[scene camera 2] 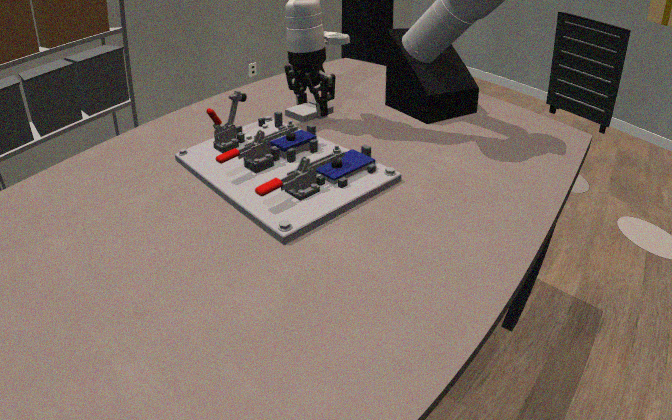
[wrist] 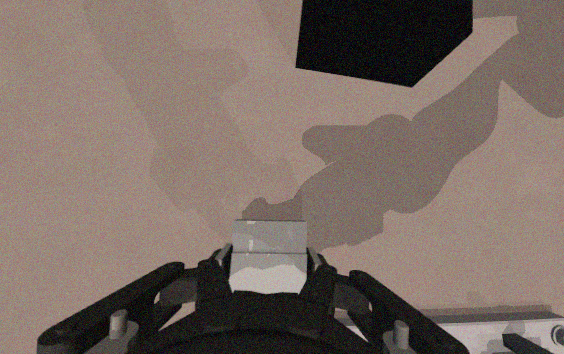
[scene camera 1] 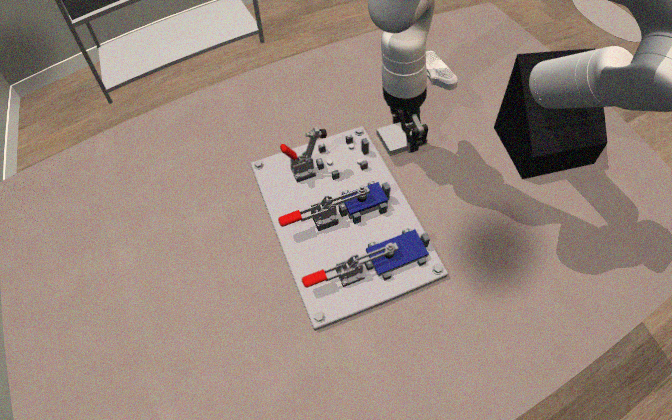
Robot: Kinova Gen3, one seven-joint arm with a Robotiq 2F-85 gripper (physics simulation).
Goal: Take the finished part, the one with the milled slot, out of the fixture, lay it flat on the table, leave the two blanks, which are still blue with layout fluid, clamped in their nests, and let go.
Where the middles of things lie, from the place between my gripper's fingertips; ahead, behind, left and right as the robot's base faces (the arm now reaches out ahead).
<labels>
My gripper is now 1 cm short of the finished part (scene camera 1: pixel 393 138) and 1 cm below it. Also, from my hand: fixture plate (scene camera 1: pixel 307 250): 17 cm ahead, 12 cm to the left, 2 cm below.
</labels>
